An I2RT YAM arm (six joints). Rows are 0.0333 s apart.
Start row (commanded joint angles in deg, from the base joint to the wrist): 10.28, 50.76, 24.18, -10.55, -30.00, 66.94
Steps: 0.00, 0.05, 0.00, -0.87, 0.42, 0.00; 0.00, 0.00, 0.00, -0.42, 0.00, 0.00; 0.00, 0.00, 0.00, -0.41, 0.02, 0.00; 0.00, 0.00, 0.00, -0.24, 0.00, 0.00; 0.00, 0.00, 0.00, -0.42, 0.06, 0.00; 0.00, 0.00, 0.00, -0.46, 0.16, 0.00; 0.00, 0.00, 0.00, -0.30, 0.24, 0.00; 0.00, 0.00, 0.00, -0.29, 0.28, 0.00; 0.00, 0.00, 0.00, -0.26, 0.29, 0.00
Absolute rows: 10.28, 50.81, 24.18, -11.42, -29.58, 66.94; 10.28, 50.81, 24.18, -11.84, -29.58, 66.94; 10.28, 50.81, 24.18, -12.25, -29.56, 66.94; 10.28, 50.81, 24.18, -12.49, -29.56, 66.94; 10.28, 50.81, 24.18, -12.91, -29.50, 66.94; 10.28, 50.81, 24.18, -13.37, -29.34, 66.94; 10.28, 50.81, 24.18, -13.67, -29.10, 66.94; 10.28, 50.81, 24.18, -13.96, -28.82, 66.94; 10.28, 50.81, 24.18, -14.22, -28.53, 66.94
